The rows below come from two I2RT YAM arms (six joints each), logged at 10 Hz.
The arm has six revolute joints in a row. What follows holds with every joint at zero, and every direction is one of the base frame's.
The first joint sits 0.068 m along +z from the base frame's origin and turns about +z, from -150 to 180 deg.
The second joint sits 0.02 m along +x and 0.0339 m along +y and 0.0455 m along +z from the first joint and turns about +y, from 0 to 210 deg.
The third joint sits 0.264 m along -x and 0.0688 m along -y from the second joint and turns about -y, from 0 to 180 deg.
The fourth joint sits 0.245 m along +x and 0.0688 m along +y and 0.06 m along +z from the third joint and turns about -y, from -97 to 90 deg.
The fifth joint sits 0.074 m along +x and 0.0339 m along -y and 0.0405 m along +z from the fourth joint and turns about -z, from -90 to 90 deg.
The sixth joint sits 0.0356 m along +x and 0.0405 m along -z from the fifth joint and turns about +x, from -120 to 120 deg.
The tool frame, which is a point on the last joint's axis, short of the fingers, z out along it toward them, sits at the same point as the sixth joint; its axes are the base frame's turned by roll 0, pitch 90 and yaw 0 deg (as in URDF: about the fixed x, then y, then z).
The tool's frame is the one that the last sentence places.
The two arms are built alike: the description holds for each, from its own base.
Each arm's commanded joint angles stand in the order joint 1, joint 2, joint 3, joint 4, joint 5, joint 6.
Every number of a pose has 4 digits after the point.
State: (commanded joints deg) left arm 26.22 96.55 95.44 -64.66 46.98 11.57; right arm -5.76 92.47 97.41 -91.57 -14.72 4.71
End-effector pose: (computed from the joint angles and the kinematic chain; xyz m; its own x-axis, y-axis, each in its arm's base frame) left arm 0.3134 0.1254 0.3414 -0.8079 -0.2454 -0.5358 0.1325 0.8103 -0.5708; right arm 0.2762 -0.0188 0.3499 -0.9831 0.1790 -0.0378 0.1635 0.9523 0.2576
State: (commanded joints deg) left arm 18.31 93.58 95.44 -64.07 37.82 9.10; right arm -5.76 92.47 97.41 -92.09 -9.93 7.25
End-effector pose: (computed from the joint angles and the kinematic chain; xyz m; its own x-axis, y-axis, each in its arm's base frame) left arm 0.3173 0.0820 0.3546 -0.8256 -0.1416 -0.5462 0.1558 0.8731 -0.4619; right arm 0.2749 -0.0216 0.3492 -0.9744 0.2232 -0.0276 0.2150 0.9604 0.1771
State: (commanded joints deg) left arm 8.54 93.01 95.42 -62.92 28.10 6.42; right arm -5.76 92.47 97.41 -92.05 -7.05 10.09
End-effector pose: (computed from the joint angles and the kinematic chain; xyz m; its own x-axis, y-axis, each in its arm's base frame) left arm 0.3269 0.0321 0.3556 -0.8444 -0.0271 -0.5350 0.1939 0.9155 -0.3524; right arm 0.2749 -0.0233 0.3489 -0.9619 0.2718 -0.0282 0.2661 0.9552 0.1295
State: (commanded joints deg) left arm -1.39 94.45 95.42 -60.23 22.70 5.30; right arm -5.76 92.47 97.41 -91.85 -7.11 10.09
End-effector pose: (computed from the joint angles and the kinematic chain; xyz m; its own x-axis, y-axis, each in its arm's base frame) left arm 0.3386 -0.0220 0.3490 -0.8353 0.1055 -0.5396 0.2980 0.9116 -0.2831; right arm 0.2752 -0.0233 0.3490 -0.9619 0.2718 -0.0314 0.2656 0.9551 0.1311
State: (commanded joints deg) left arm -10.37 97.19 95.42 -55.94 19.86 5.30; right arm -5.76 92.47 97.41 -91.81 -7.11 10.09
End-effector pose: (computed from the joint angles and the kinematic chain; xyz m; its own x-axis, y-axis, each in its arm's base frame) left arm 0.3492 -0.0762 0.3370 -0.7959 0.2340 -0.5584 0.4231 0.8746 -0.2366; right arm 0.2753 -0.0233 0.3490 -0.9618 0.2718 -0.0321 0.2655 0.9551 0.1312
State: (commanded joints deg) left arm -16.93 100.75 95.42 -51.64 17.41 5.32; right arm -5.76 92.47 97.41 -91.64 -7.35 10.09
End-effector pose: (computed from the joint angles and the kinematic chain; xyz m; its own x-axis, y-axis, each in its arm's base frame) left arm 0.3581 -0.1202 0.3193 -0.7584 0.3233 -0.5660 0.5064 0.8390 -0.1992; right arm 0.2757 -0.0232 0.3490 -0.9618 0.2717 -0.0343 0.2648 0.9547 0.1358
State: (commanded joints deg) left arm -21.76 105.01 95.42 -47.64 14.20 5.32; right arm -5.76 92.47 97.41 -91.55 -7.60 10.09
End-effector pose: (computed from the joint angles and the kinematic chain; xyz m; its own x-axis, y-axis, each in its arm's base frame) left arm 0.3670 -0.1559 0.2956 -0.7328 0.3893 -0.5581 0.5530 0.8186 -0.1552; right arm 0.2758 -0.0231 0.3490 -0.9618 0.2716 -0.0351 0.2643 0.9542 0.1403
